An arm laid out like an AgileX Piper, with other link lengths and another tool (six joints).
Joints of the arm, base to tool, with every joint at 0 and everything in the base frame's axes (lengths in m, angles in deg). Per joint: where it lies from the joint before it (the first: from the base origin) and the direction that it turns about. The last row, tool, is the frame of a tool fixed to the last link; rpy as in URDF.
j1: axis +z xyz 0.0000 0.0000 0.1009
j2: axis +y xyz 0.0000 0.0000 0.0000
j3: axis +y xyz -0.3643 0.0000 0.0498
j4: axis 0.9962 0 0.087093 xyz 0.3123 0.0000 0.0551
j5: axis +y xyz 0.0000 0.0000 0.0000
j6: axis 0.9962 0 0.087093 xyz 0.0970 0.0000 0.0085
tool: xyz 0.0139 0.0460 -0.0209 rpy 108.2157 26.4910 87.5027
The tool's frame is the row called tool.
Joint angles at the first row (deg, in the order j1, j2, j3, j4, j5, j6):
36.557, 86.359, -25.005, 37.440, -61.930, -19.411
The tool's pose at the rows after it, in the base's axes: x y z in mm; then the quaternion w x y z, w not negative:
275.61 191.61 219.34 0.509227 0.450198 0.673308 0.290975
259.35 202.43 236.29 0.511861 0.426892 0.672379 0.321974
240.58 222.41 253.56 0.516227 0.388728 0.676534 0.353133
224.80 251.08 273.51 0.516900 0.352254 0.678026 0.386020
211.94 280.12 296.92 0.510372 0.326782 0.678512 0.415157
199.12 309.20 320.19 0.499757 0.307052 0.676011 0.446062
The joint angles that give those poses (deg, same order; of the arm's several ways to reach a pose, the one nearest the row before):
37.893, 82.765, -25.004, 36.238, -62.030, -19.511
41.036, 79.750, -25.004, 35.735, -62.031, -20.267
45.883, 77.577, -26.090, 35.371, -62.030, -22.610
51.493, 77.103, -29.162, 35.800, -62.031, -25.337
56.370, 77.218, -33.559, 37.041, -60.785, -28.085
60.734, 78.131, -38.307, 38.026, -59.926, -29.803

